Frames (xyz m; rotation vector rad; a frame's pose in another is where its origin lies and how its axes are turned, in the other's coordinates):
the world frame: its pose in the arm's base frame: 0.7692 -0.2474 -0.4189 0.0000 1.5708 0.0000
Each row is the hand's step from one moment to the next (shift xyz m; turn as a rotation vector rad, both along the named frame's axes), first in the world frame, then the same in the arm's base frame.
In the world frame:
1: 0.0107 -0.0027 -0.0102 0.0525 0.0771 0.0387
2: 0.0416 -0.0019 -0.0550 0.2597 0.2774 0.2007
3: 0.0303 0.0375 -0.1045 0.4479 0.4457 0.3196
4: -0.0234 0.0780 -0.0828 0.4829 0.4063 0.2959
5: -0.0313 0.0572 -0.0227 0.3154 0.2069 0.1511
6: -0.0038 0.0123 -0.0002 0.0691 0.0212 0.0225
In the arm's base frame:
1: -0.0102 -0.0027 -0.0107 0.0387 0.0771 -0.0525
2: -0.0550 -0.0019 -0.0416 0.2007 0.2774 -0.2597
3: -0.1045 0.0375 -0.0303 0.3196 0.4457 -0.4479
4: -0.0828 0.0780 0.0234 0.2959 0.4063 -0.4829
5: -0.0227 0.0572 0.0313 0.1511 0.2069 -0.3154
6: -0.0002 0.0123 0.0038 0.0225 0.0212 -0.0691

